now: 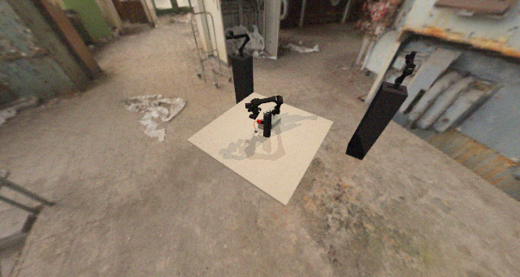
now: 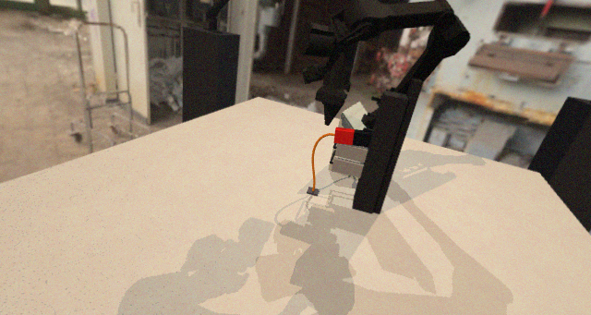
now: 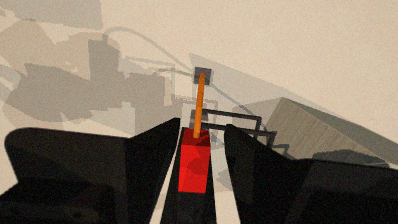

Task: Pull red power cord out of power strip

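The red plug is 6 cm to the left of my gripper tip, 1 cm below it and 1 cm behind it.
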